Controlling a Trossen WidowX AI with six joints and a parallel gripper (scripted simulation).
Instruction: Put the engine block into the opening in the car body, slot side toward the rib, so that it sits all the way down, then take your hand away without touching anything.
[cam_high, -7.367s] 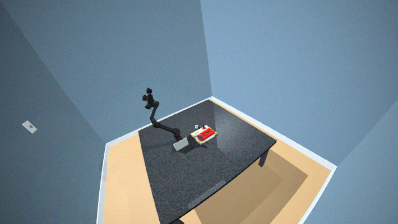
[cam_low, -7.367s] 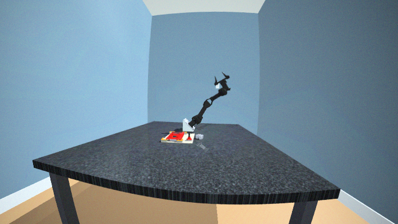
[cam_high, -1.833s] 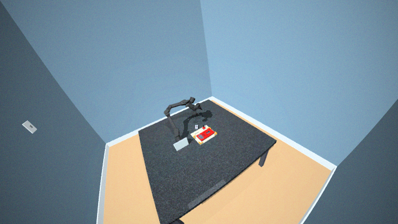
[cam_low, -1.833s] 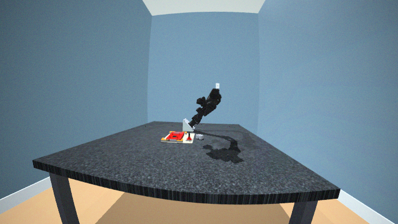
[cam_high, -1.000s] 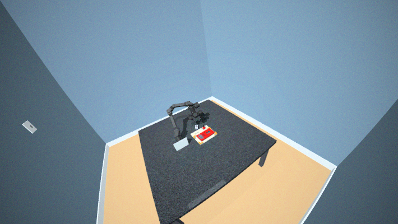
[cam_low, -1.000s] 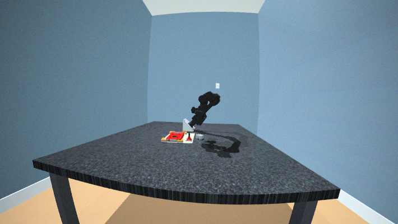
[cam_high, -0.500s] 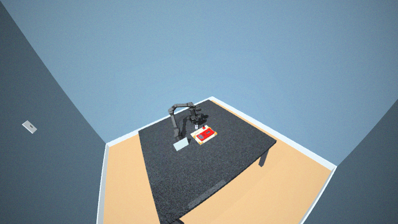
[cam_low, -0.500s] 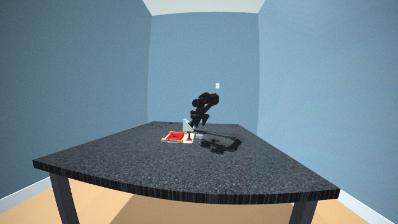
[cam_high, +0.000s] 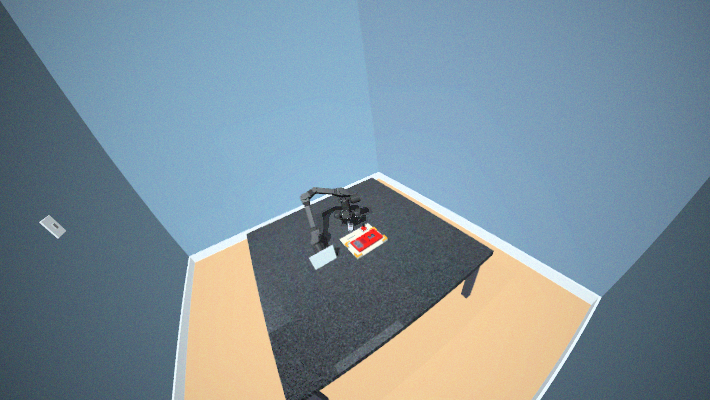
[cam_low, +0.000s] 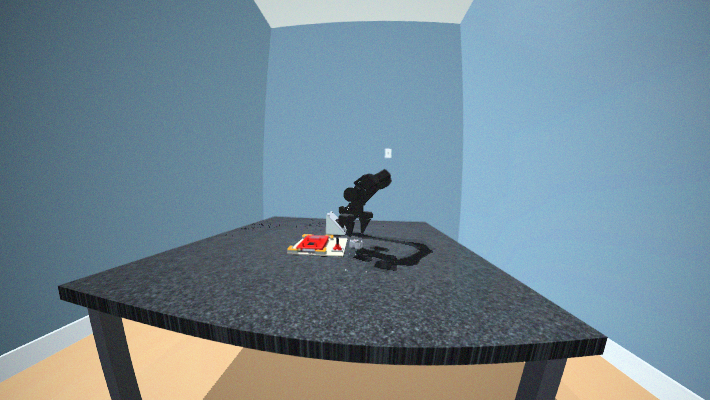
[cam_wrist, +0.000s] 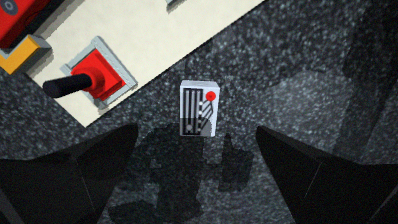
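Now: gripper tip 5 cm above the grey engine block.
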